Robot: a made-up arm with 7 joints. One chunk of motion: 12 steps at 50 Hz.
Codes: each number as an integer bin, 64 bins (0 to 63) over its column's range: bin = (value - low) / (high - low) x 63, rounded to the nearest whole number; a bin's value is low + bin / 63 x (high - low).
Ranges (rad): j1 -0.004..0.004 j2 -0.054..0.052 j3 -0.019..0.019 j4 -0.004..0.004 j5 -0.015..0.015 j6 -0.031..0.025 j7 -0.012..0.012
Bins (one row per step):
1: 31 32 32 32 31 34 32
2: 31 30 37 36 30 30 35
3: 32 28 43 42 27 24 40
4: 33 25 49 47 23 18 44
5: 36 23 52 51 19 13 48
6: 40 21 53 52 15 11 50
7: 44 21 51 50 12 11 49
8: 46 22 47 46 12 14 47
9: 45 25 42 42 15 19 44
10: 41 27 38 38 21 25 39
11: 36 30 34 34 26 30 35
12: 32 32 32 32 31 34 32
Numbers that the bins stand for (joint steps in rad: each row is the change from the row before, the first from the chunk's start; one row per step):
1: -0.00006 -0.00016 0.00030 0.00006 -0.00024 -0.00078 0.00019
2: -0.00006 -0.00352 0.00332 0.00057 -0.00071 -0.00433 0.00133
3: 0.00006 -0.00689 0.00694 0.00133 -0.00214 -0.00967 0.00324
4: 0.00019 -0.01194 0.01056 0.00197 -0.00405 -0.01500 0.00476
5: 0.00057 -0.01530 0.01237 0.00248 -0.00595 -0.01944 0.00629
6: 0.00108 -0.01867 0.01297 0.00260 -0.00786 -0.02122 0.00705
7: 0.00159 -0.01867 0.01176 0.00235 -0.00929 -0.02122 0.00667
8: 0.00184 -0.01698 0.00935 0.00184 -0.00929 -0.01856 0.00590
9: 0.00171 -0.01194 0.00633 0.00133 -0.00786 -0.01411 0.00476
10: 0.00121 -0.00857 0.00392 0.00083 -0.00500 -0.00878 0.00286
11: 0.00057 -0.00352 0.00151 0.00032 -0.00262 -0.00433 0.00133
12: 0.00006 -0.00016 0.00030 0.00006 -0.00024 -0.00078 0.00019

